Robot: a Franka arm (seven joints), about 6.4 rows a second.
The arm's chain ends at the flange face. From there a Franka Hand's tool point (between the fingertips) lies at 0.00 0.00 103.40 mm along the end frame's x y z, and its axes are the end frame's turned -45 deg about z.
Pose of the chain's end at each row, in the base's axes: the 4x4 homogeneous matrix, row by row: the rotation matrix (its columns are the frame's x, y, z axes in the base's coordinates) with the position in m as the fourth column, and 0 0 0 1 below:
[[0.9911 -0.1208 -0.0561 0.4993], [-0.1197 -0.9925 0.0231 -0.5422], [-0.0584 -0.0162 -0.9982 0.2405], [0 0 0 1]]
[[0.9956 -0.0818 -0.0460 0.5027], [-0.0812 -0.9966 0.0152 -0.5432], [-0.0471 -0.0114 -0.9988 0.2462], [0 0 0 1]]
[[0.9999 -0.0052 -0.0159 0.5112], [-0.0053 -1.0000 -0.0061 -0.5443], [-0.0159 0.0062 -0.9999 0.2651], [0 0 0 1]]
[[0.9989 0.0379 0.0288 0.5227], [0.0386 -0.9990 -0.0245 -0.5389], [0.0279 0.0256 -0.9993 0.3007], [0 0 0 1]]
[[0.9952 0.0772 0.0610 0.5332], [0.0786 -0.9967 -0.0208 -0.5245], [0.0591 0.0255 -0.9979 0.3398], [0 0 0 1]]
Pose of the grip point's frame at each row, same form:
[[0.7862 0.6154 -0.0561 0.4935], [0.6172 -0.7864 0.0231 -0.5398], [-0.0298 -0.0528 -0.9982 0.1373], [0 0 0 1]]
[[0.7618 0.6462 -0.0460 0.4979], [0.6473 -0.7621 0.0152 -0.5416], [-0.0252 -0.0414 -0.9988 0.1429], [0 0 0 1]]
[[0.7107 0.7034 -0.0159 0.5096], [0.7034 -0.7109 -0.0061 -0.5449], [-0.0156 -0.0069 -0.9999 0.1617], [0 0 0 1]]
[[0.6795 0.7331 0.0288 0.5257], [0.7337 -0.6791 -0.0245 -0.5414], [0.0016 0.0378 -0.9993 0.1974], [0 0 0 1]]
[[0.6491 0.7583 0.0610 0.5395], [0.7604 -0.6492 -0.0208 -0.5267], [0.0238 0.0598 -0.9979 0.2366], [0 0 0 1]]

